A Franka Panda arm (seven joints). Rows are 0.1 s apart.
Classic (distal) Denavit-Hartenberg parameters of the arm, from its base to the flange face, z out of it. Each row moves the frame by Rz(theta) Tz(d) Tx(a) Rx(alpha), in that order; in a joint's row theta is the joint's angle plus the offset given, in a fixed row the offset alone. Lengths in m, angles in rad.
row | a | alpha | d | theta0
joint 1 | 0.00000 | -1.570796 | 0.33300 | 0.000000
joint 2 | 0.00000 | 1.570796 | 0.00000 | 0.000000
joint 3 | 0.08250 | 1.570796 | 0.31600 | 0.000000
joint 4 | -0.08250 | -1.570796 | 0.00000 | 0.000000
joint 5 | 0.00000 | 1.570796 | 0.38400 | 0.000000
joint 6 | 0.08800 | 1.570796 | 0.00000 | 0.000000
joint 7 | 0.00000 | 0.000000 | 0.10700 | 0.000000
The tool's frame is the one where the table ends.
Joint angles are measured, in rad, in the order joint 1, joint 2, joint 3, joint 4, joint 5, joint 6, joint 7. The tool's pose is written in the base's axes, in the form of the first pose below.
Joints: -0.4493 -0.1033 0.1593 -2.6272 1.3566 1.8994 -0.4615
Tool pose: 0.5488 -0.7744 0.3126 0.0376 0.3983 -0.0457 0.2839
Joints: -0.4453 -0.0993 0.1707 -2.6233 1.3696 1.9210 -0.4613
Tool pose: 0.5449 -0.7763 0.3153 0.0333 0.4015 -0.0427 0.2832
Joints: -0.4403 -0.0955 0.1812 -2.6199 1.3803 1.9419 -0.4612
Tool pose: 0.5406 -0.7786 0.3172 0.0298 0.4043 -0.0395 0.2823
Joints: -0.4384 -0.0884 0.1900 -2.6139 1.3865 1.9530 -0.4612
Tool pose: 0.5387 -0.7798 0.3175 0.0289 0.4072 -0.0371 0.2814
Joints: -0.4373 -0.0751 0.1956 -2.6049 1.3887 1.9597 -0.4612
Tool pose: 0.5377 -0.7803 0.3179 0.0303 0.4103 -0.0357 0.2791
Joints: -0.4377 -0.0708 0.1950 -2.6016 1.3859 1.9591 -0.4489
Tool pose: 0.5373 -0.7786 0.3223 0.0345 0.4111 -0.0362 0.2785
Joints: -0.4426 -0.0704 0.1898 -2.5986 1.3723 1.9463 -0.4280
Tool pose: 0.5379 -0.7758 0.3270 0.0425 0.4107 -0.0389 0.2795
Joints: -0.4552 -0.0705 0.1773 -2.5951 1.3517 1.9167 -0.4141
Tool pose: 0.5425 -0.7714 0.3287 0.0504 0.4090 -0.0456 0.2812
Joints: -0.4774 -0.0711 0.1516 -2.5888 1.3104 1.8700 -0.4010
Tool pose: 0.5477 -0.7671 0.3286 0.0598 0.4049 -0.0597 0.2842
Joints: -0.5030 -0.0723 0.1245 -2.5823 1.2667 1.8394 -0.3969
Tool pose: 0.5475 -0.7663 0.3305 0.0614 0.3999 -0.0777 0.2865
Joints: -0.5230 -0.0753 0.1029 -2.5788 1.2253 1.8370 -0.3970
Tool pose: 0.5388 -0.7710 0.3346 0.0571 0.3949 -0.0944 0.2873
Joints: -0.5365 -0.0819 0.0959 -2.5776 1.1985 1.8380 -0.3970
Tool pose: 0.5316 -0.7761 0.3349 0.0540 0.3918 -0.1029 0.2891
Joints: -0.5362 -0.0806 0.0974 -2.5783 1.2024 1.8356 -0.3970
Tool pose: 0.5334 -0.7748 0.3350 0.0552 0.3919 -0.1017 0.2886
